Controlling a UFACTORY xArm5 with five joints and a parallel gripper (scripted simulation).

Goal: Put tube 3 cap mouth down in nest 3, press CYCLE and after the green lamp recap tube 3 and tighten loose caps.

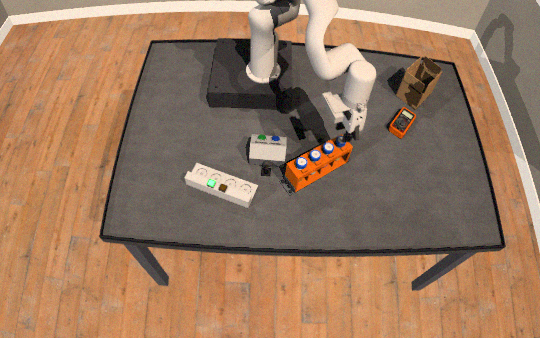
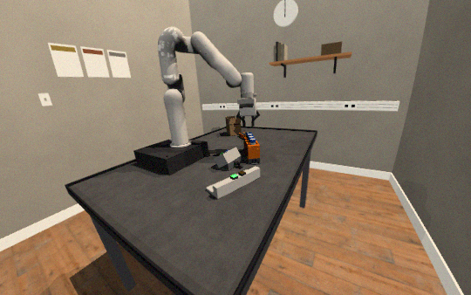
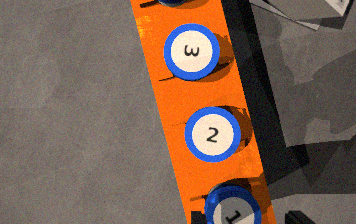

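The cap 1 lies 6 cm below my hand. From my hand the other things lie so: cap 3: 8 cm to the right, 6 cm below, 6 cm ahead; cap 2: 6 cm below, 4 cm to the right, 3 cm ahead; cap 4: 13 cm to the right, 9 cm ahead, 6 cm below.
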